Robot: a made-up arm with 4 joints.
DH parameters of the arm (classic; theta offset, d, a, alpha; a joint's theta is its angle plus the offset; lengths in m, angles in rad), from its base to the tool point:
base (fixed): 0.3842 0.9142 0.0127 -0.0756
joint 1: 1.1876 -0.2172 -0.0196 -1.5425
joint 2: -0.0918 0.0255 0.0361 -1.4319
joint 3: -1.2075 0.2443 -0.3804 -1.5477
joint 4: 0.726 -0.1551 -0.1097 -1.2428
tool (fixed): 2.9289 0.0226 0 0
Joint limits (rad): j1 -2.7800..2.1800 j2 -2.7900..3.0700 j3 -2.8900..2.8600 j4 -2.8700..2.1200
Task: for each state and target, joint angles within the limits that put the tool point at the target. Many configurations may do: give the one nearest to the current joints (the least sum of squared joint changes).
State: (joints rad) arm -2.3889 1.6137 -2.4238 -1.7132
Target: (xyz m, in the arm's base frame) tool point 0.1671 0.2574 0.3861
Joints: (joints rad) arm -2.7752 1.9202 -2.8900 -2.6034
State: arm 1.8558 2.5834 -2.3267 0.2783
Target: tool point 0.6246 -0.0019 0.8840
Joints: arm 1.8140 2.9858 -2.4280 0.1984
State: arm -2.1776 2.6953 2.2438 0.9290
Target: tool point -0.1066 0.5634 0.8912
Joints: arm -1.8872 3.0528 2.8600 0.3917
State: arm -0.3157 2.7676 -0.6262 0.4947
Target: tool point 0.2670 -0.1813 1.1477
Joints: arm -0.4820 2.6675 -0.1471 0.5626
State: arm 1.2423 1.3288 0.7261 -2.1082
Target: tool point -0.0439 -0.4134 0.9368
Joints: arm 0.7837 1.1073 1.6085 -1.7058
